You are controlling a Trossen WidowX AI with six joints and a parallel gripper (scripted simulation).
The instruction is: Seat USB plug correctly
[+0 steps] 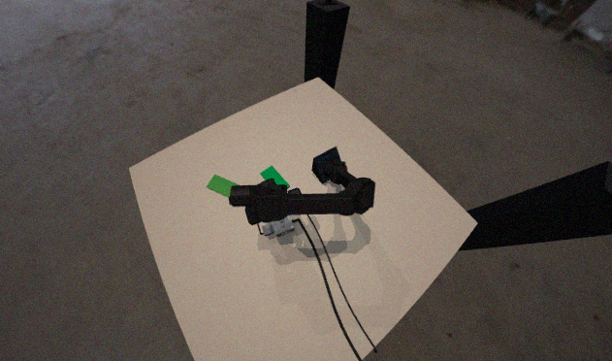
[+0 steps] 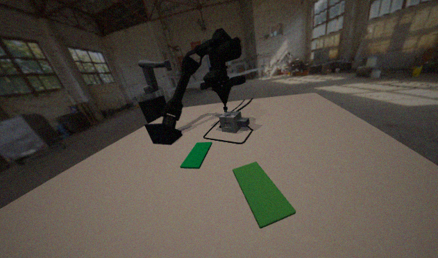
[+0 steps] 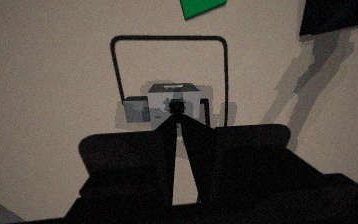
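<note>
My gripper tip is now 20 mm above the USB plug.
</note>
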